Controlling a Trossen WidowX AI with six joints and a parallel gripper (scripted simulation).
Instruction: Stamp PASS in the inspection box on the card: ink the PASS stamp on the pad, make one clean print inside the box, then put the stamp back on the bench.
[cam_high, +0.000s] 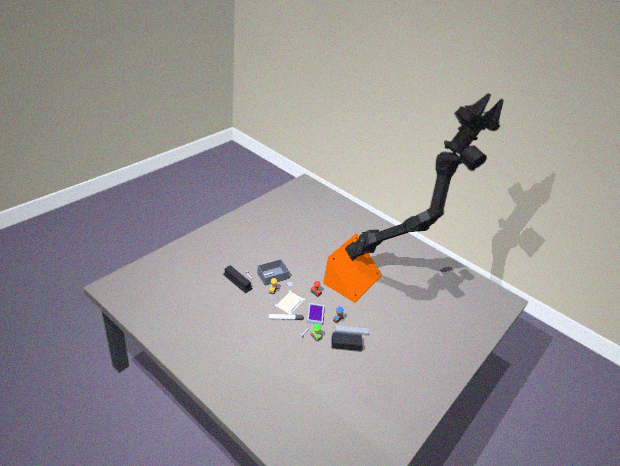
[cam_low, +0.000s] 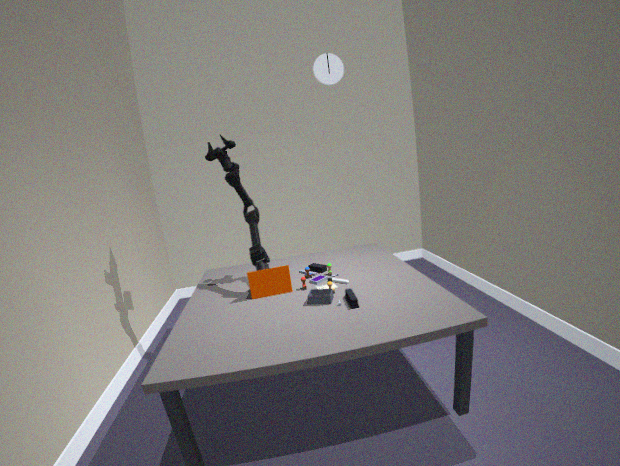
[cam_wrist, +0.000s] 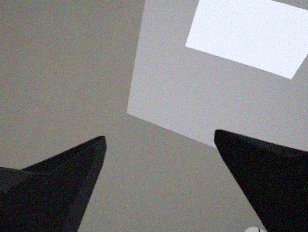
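Now: gripper tip 86 cm above the green-knobbed PASS stamp, 54 cm short of it and 18 cm to the left of it. From my gripper tip the other things lie so: purple ink pad 87 cm below, 46 cm ahead, 25 cm to the right; then blue-knobbed stamp 86 cm below, 41 cm ahead, 17 cm to the right; then black box 86 cm below, 49 cm ahead, 8 cm to the right.
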